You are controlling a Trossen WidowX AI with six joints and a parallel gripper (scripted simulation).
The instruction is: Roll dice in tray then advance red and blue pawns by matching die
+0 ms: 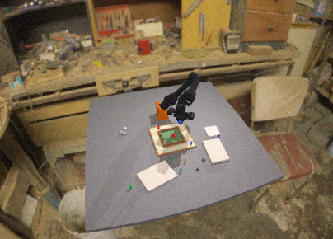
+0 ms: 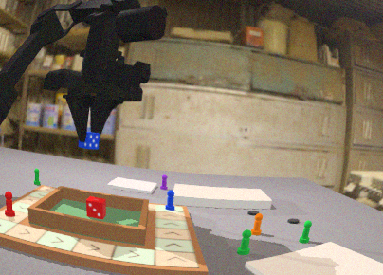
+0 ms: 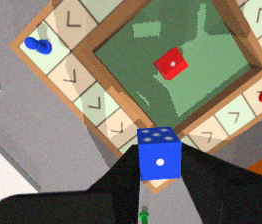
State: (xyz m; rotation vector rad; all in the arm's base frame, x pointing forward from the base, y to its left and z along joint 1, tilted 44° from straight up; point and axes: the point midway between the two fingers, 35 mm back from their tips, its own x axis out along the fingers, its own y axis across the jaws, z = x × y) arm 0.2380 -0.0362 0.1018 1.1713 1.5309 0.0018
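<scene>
Right now the red pawn is 100 mm behind my gripper tip, 130 mm to the right of it and 90 mm below it. From my gripper tip the other things lie so: purple pawn: 150 mm ahead, 260 mm to the left, 100 mm below; then blue pawn: 140 mm ahead, 30 mm to the left, 90 mm below; then orange pawn: 260 mm ahead, 80 mm to the right, 100 mm below.
</scene>
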